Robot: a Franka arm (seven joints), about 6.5 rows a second.
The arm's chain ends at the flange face. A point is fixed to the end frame.
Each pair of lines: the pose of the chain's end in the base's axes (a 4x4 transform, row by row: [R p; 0 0 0 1], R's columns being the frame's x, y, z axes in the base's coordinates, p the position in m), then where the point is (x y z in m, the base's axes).
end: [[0.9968, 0.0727, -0.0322, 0.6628], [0.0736, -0.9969, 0.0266, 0.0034], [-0.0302, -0.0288, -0.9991, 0.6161], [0, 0, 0, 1]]
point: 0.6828 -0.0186 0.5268
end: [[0.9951, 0.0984, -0.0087, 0.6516], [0.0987, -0.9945, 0.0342, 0.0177], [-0.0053, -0.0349, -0.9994, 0.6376], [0, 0, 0, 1]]
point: 0.6743 -0.0031 0.5486
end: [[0.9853, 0.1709, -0.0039, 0.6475], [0.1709, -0.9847, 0.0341, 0.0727], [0.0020, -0.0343, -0.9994, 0.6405], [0, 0, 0, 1]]
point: 0.6723 0.0537 0.5517
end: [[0.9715, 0.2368, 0.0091, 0.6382], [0.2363, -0.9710, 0.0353, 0.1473], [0.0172, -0.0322, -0.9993, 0.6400], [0, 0, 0, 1]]
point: 0.6656 0.1301 0.5516
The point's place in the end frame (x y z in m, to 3 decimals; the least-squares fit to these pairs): 0.021 0.026 0.088
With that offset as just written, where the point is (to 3 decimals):
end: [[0.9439, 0.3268, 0.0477, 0.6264], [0.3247, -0.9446, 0.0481, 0.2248], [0.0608, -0.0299, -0.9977, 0.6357], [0, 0, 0, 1]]
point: 0.659 0.211 0.548
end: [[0.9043, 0.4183, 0.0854, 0.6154], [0.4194, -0.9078, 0.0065, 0.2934], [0.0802, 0.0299, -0.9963, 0.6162], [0, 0, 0, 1]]
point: 0.653 0.279 0.531
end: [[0.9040, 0.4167, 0.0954, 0.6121], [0.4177, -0.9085, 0.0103, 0.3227], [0.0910, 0.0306, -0.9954, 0.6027], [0, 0, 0, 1]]
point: 0.650 0.309 0.518
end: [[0.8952, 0.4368, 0.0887, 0.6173], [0.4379, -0.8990, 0.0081, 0.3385], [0.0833, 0.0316, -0.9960, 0.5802], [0, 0, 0, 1]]
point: 0.655 0.325 0.495
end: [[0.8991, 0.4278, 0.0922, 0.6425], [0.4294, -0.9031, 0.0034, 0.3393], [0.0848, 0.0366, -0.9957, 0.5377], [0, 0, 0, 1]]
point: 0.681 0.325 0.453
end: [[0.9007, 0.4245, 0.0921, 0.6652], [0.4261, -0.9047, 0.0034, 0.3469], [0.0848, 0.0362, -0.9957, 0.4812], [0, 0, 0, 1]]
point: 0.703 0.333 0.396
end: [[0.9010, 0.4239, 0.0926, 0.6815], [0.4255, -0.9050, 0.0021, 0.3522], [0.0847, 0.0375, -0.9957, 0.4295], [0, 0, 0, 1]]
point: 0.720 0.338 0.345
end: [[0.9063, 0.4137, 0.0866, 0.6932], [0.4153, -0.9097, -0.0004, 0.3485], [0.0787, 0.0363, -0.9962, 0.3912], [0, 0, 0, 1]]
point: 0.731 0.334 0.306
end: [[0.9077, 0.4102, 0.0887, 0.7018], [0.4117, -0.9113, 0.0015, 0.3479], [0.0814, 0.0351, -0.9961, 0.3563], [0, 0, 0, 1]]
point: 0.739 0.333 0.271
